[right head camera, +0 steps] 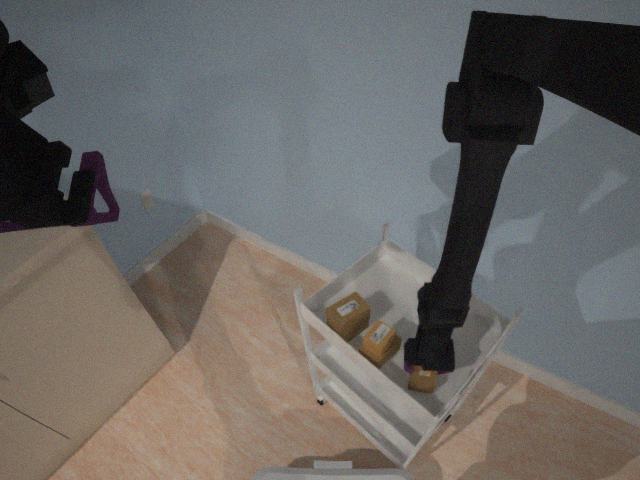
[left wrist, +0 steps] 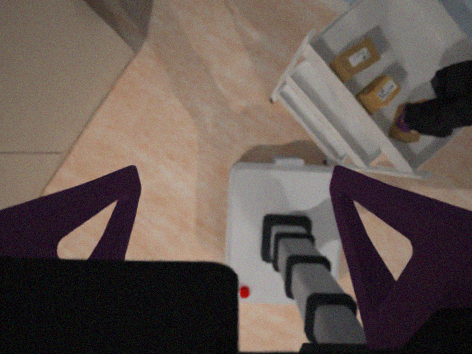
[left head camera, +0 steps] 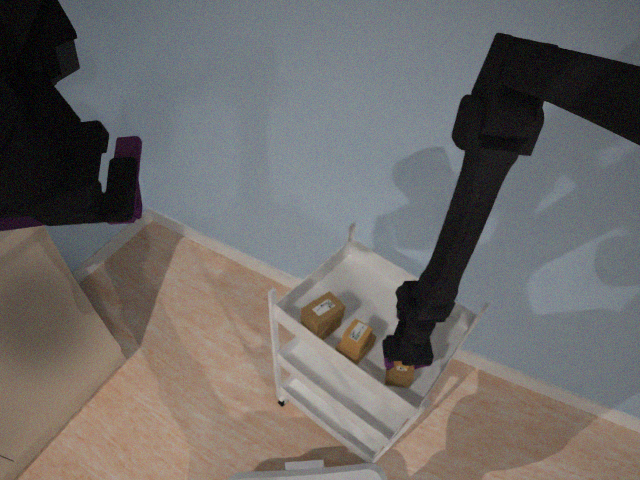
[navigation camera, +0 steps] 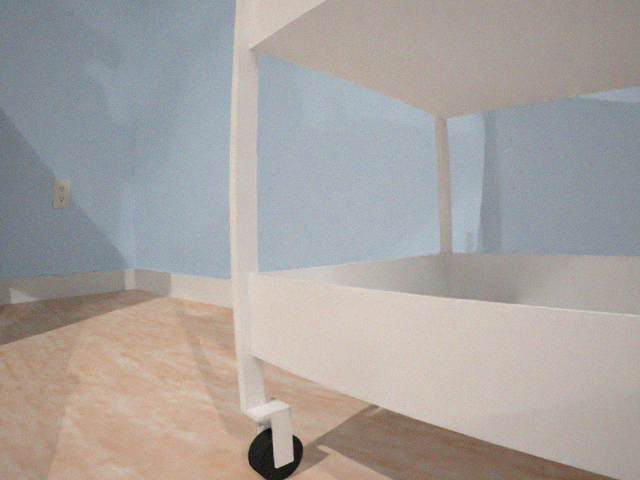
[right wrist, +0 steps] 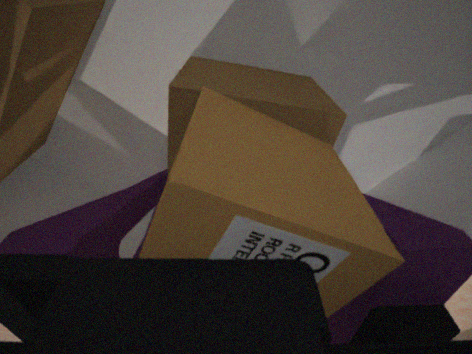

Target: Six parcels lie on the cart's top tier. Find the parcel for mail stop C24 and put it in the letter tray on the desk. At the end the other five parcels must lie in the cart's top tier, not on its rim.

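Frame: origin at the left arm's base, x up, y back, z right, level; centimetres.
Where they show: left gripper, fingertip midpoint: (right head camera: 81, 218) (left wrist: 235, 176) (left head camera: 92, 214); right gripper, fingertip midpoint: (right head camera: 423, 372) (left wrist: 407, 124) (left head camera: 399, 367).
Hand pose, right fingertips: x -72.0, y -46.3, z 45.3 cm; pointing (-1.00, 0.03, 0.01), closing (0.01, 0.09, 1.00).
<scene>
Each offset is from my right fingertips to the top centre of the thing. "spot": to the spot under its first point.
My right gripper (left head camera: 405, 364) (right head camera: 424, 369) (left wrist: 407, 124) (right wrist: 236, 178) is shut on a brown parcel {dx +2.5, dy -0.4, dz +0.1 cm} (left head camera: 400, 376) (right head camera: 422, 382) (right wrist: 260, 145) over the near right corner of the cart's (left head camera: 276, 351) (right head camera: 307, 335) (navigation camera: 244, 206) top tier. Its label shows a large letter like C, but is partly hidden; I cannot tell whether it touches the tier. A larger parcel {dx +7.3, dy -14.3, dz -17.8 cm} (left head camera: 320, 324) (right head camera: 348, 322) and a smaller one {dx +7.3, dy -6.9, dz -10.5 cm} (left head camera: 354, 347) (right head camera: 378, 345) lie in the tier, labels unreadable. My left gripper (left head camera: 77, 222) (left wrist: 235, 176) is open and empty, high left of the cart. The letter tray does not show.
A beige surface (left head camera: 62, 320) (right head camera: 87, 330) (left wrist: 55, 75) stands to the left of the cart. My white base (left wrist: 250, 195) is close to the cart's near side. The blue wall (left head camera: 232, 129) runs behind the cart. Another brown parcel side {spot: dx +0.2, dy -6.0, dz -6.9 cm} (right wrist: 45, 75) shows at the right wrist view's upper left.
</scene>
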